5 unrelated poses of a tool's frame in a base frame.
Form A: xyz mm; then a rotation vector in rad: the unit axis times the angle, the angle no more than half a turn.
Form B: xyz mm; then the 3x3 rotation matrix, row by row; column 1 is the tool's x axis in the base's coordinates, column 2 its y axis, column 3 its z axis. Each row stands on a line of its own. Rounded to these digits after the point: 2 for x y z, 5 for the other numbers.
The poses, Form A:
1: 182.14 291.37 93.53 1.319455 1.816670 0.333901
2: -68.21 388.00 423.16 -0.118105 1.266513 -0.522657
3: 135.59 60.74 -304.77 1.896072 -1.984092 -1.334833
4: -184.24 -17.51 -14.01 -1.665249 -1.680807 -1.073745
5: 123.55 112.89 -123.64 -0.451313 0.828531 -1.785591
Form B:
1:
182.14 291.37 93.53
-0.08826 0.65200 0.75307
0.87716 0.40912 -0.25140
-0.47201 0.63837 -0.60802

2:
-68.21 388.00 423.16
0.20029 0.30909 0.92970
-0.43653 0.87769 -0.19775
-0.87711 -0.36624 0.31072

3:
135.59 60.74 -304.77
-0.22551 -0.76701 -0.60070
-0.84545 -0.15232 0.51187
-0.48411 0.62330 -0.61412

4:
-184.24 -17.51 -14.01
-0.09364 0.98313 0.15715
0.55585 -0.07933 0.82749
0.82599 0.16484 -0.53904

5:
123.55 112.89 -123.64
-0.36221 0.66517 0.65295
-0.92809 -0.19249 -0.31875
-0.08634 -0.72145 0.68706

